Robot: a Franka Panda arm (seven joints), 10 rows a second.
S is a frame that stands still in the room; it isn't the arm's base.
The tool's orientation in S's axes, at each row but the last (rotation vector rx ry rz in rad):
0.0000, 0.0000, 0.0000
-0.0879, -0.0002, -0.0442
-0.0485, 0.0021, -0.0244
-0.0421, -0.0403, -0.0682
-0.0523, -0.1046, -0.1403
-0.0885, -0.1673, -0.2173
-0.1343, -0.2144, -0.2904
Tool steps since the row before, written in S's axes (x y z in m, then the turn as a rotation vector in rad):
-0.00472, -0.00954, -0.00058, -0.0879, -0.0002, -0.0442
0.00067, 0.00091, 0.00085, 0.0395, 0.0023, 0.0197
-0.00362, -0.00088, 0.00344, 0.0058, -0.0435, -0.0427
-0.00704, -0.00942, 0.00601, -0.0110, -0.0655, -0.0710
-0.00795, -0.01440, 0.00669, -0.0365, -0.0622, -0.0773
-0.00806, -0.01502, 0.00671, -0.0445, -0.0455, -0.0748
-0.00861, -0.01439, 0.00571, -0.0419, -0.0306, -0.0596
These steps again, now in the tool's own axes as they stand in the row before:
-0.00472, -0.00954, -0.00058, -0.0879, -0.0002, -0.0442
0.00063, 0.00086, 0.00093, 0.0394, 0.0023, 0.0199
-0.00360, -0.00113, 0.00338, 0.0069, -0.0412, -0.0447
-0.00613, -0.01012, 0.00586, -0.0095, -0.0632, -0.0733
-0.00514, -0.01567, 0.00659, -0.0358, -0.0632, -0.0768
-0.00348, -0.01686, 0.00626, -0.0465, -0.0489, -0.0713
-0.00288, -0.01680, 0.00484, -0.0446, -0.0355, -0.0547

